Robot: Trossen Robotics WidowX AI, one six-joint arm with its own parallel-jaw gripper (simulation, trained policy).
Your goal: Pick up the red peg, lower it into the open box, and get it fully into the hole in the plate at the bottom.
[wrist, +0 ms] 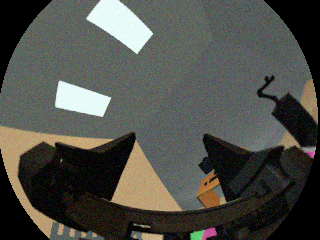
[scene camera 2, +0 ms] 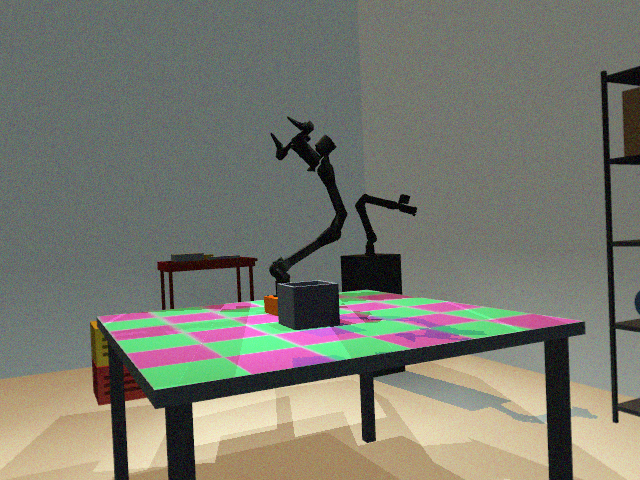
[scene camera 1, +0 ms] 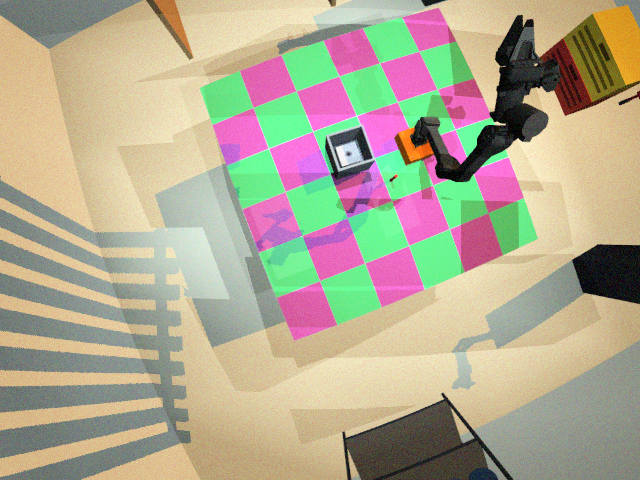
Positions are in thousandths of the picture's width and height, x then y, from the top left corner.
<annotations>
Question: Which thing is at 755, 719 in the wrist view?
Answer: The gripper.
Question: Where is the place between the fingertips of the gripper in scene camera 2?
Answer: At 435, 261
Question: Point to a dark box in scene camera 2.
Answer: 485, 634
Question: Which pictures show the gripper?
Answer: The wrist view, scene camera 2 and scene camera 1: all of them.
</annotations>
